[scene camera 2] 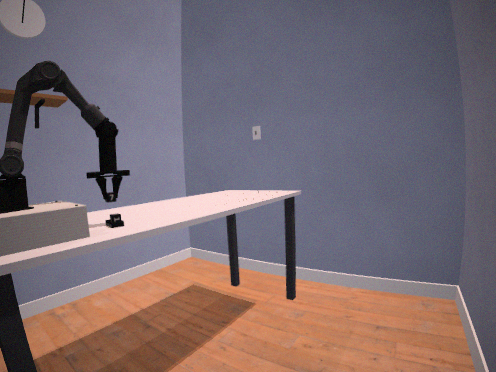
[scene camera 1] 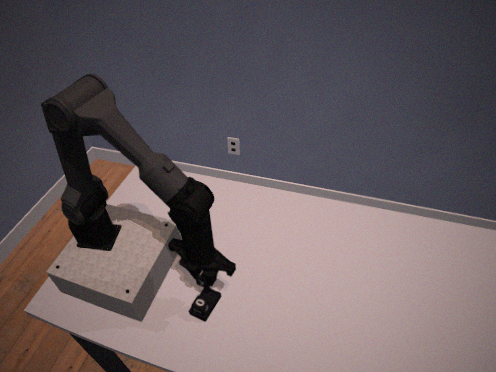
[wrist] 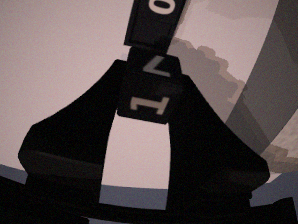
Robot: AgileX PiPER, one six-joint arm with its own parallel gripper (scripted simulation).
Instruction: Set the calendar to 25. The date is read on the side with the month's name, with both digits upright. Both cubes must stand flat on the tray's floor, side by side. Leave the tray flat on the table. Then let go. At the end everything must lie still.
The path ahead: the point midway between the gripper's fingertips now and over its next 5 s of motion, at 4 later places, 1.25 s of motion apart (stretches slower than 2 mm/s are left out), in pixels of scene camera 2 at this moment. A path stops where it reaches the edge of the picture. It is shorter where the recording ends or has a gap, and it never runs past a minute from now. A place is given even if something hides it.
My gripper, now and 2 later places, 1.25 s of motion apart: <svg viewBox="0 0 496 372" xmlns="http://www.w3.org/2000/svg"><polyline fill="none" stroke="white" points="110,198 112,217 109,193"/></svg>
